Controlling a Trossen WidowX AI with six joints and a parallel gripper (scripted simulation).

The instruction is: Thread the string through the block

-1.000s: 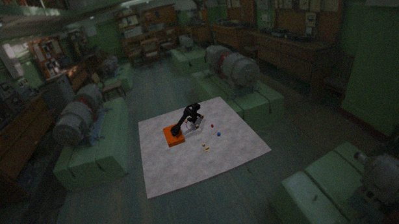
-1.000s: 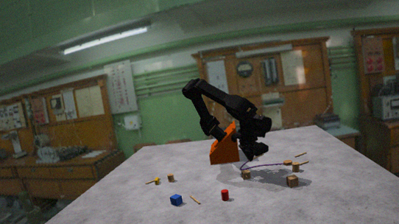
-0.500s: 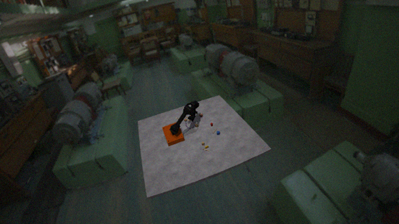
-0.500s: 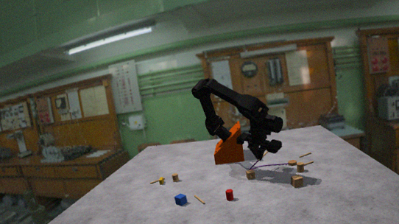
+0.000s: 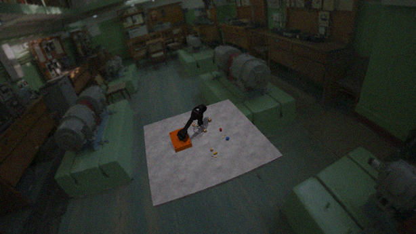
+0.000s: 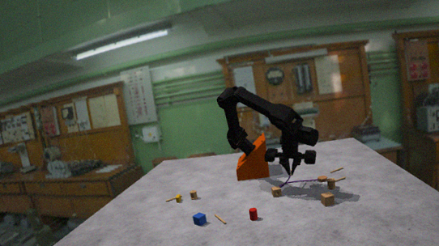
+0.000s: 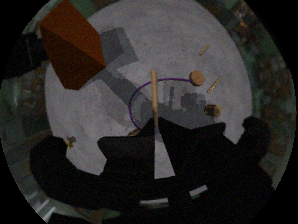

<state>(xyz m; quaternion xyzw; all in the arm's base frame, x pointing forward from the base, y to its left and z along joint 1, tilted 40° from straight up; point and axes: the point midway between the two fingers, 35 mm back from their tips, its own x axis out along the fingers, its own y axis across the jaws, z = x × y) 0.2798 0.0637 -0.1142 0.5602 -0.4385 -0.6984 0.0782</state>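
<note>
The red cylinder is 180 mm ahead of my gripper tip, 170 mm to the right of it and 40 mm below it. From my gripper tip the other things lie so: blue cube (350 mm to the right, 160 mm ahead, 50 mm below); then thin wooden stick (10 mm to the left, 10 mm behind, 10 mm above); then round wooden button (140 mm to the left, 60 mm below, 30 mm behind).
</note>
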